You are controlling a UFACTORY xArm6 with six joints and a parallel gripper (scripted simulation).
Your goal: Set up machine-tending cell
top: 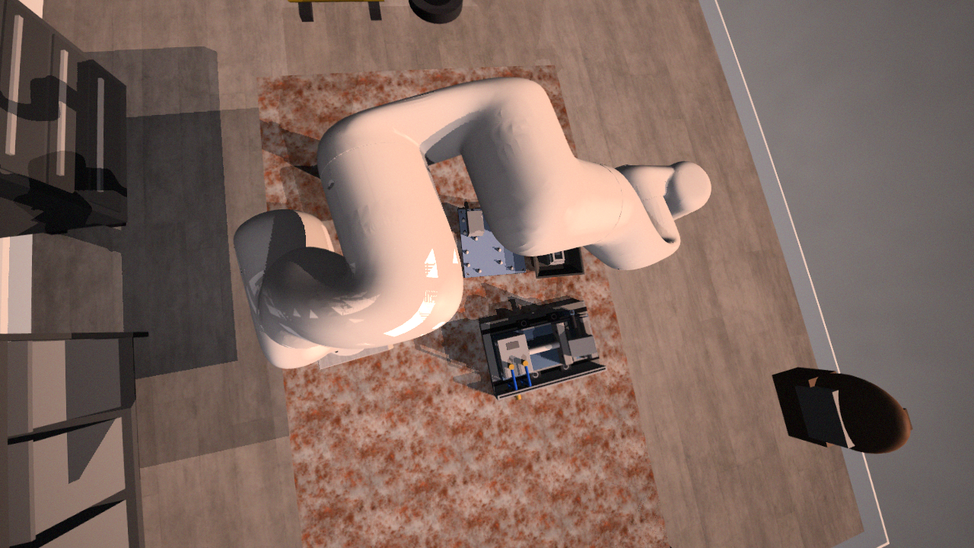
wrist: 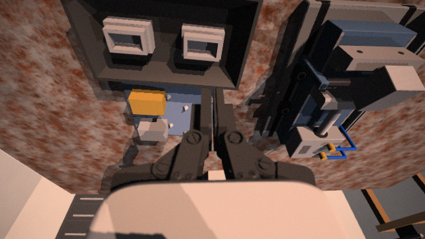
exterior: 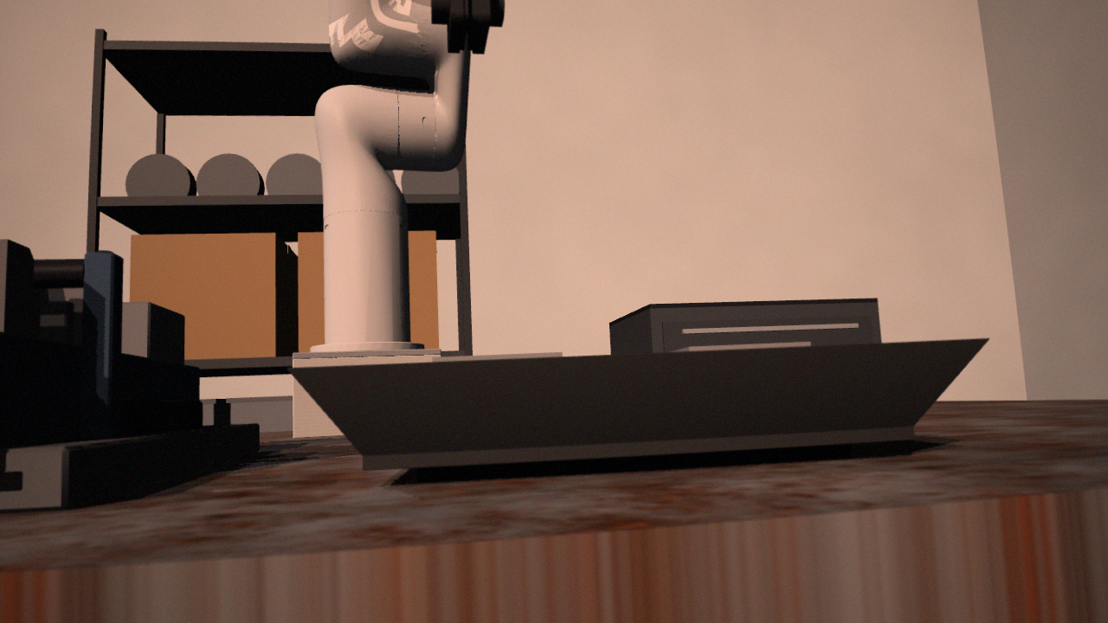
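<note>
My hand is 130 mm past the vise piston rod, 230 mm to the left of it and 120 mm above it. Also, from my hand: vise body (110 mm behind, 230 mm to the right, 160 mm below); brass blank (140 mm behind, 120 mm to the left, 170 mm below).
</note>
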